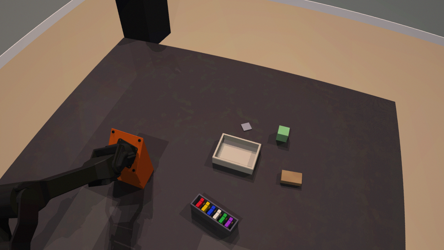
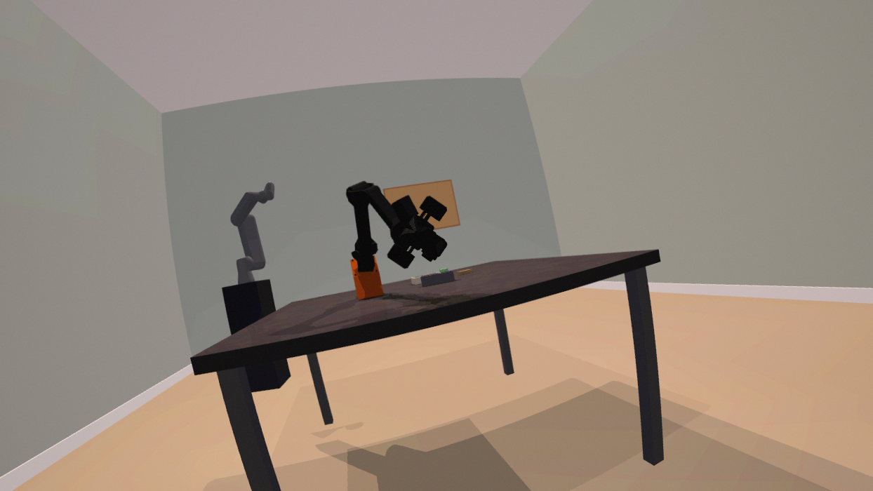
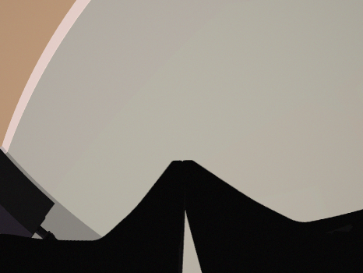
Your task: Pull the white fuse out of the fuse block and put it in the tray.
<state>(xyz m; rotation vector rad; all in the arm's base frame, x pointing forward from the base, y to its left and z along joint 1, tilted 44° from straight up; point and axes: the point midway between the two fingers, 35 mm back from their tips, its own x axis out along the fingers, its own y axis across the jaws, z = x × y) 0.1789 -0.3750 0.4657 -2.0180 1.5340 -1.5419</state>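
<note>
My gripper tip is 110 mm short of the white fuse, 620 mm to the right of it and 150 mm above it. Also, from my gripper tip: blue fuse (90 mm ahead, 620 mm to the left, 150 mm below); green fuse (130 mm ahead, 620 mm to the left, 150 mm below); yellow fuse (70 mm ahead, 630 mm to the left, 150 mm below).
</note>
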